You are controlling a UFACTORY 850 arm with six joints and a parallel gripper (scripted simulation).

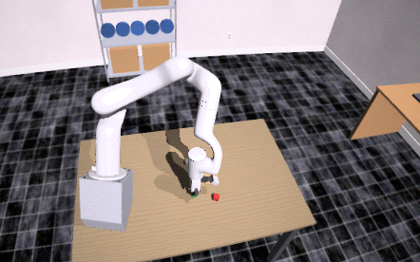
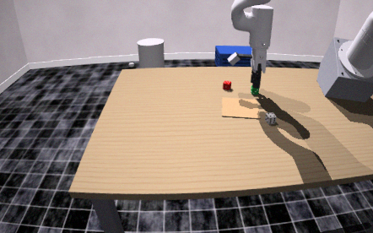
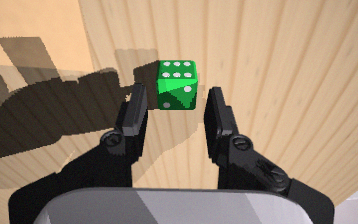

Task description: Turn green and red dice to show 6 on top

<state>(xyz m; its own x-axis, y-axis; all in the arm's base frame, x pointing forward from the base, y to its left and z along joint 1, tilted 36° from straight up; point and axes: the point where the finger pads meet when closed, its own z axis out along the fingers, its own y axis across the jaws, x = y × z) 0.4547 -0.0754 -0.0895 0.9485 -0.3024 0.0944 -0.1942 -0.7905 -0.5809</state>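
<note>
Now: hand 4 cm above the green die. The rest, counted from my hand: red die (11 cm ahead, 6 cm to the right, 4 cm below); tan mat (12 cm to the left, 10 cm ahead, 5 cm below); white die (23 cm to the left, 4 cm below, 2 cm ahead).
</note>
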